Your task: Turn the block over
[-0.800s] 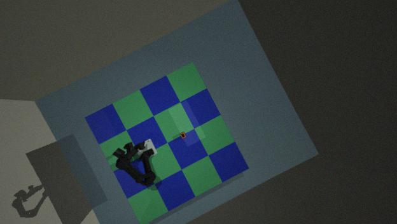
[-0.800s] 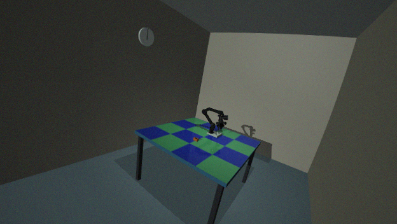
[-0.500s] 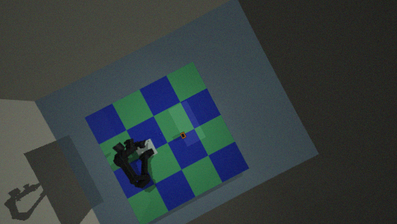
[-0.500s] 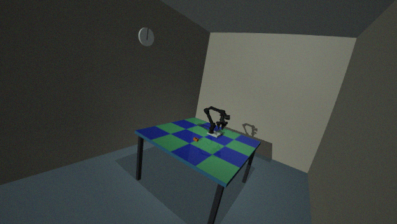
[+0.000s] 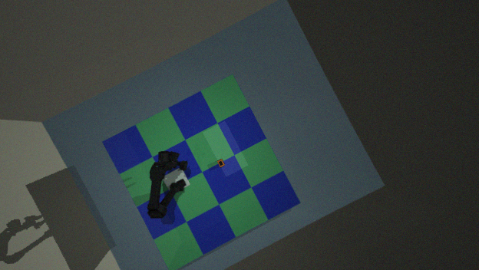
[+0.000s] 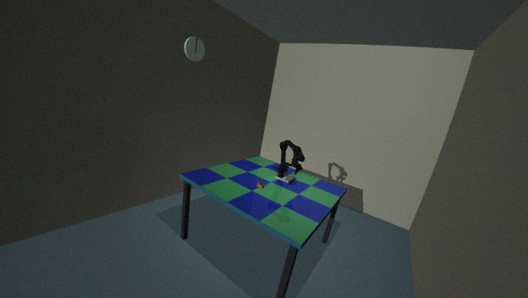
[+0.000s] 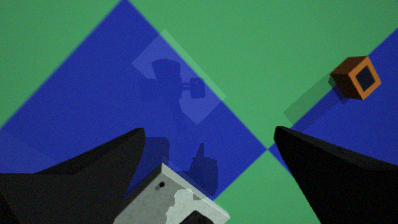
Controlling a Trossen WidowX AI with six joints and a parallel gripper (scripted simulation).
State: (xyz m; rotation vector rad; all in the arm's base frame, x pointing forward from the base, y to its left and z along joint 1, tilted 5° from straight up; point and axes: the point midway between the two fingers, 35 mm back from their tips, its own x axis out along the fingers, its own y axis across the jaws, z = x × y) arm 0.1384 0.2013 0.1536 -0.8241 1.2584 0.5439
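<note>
The orange block lies 240 mm ahead of my gripper tip, 160 mm to the right of it and 130 mm below it.
</note>
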